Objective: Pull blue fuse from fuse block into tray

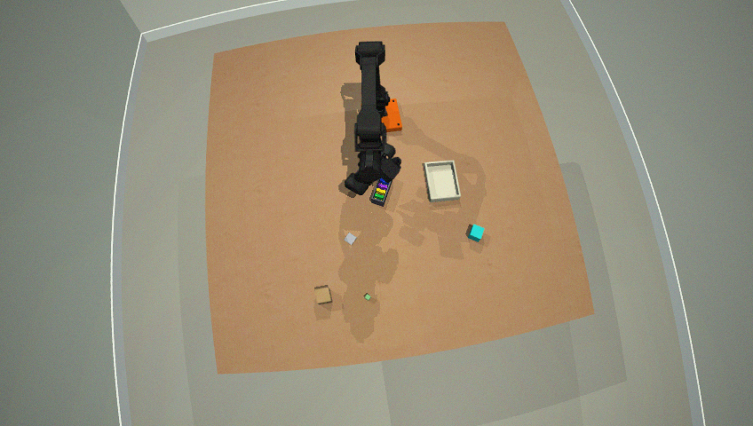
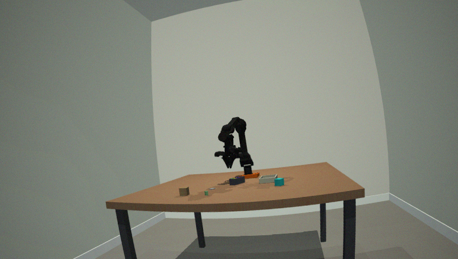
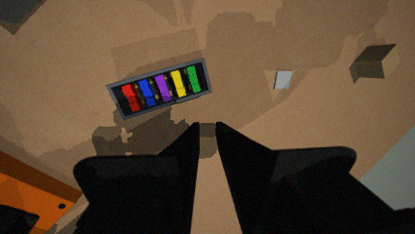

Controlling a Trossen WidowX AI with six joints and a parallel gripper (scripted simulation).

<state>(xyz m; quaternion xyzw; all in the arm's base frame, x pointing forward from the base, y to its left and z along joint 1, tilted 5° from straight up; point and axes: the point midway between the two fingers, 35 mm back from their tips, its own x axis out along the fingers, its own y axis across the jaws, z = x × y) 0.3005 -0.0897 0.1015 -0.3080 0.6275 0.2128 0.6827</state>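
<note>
The blue fuse is 20 mm behind my gripper tip, 50 mm to the left of it and 80 mm below it. From my gripper tip the other things lie so: yellow fuse (10 mm ahead, 30 mm to the left, 80 mm below); green fuse (20 mm ahead, 20 mm to the left, 80 mm below); purple fuse (10 mm behind, 40 mm to the left, 80 mm below).
</note>
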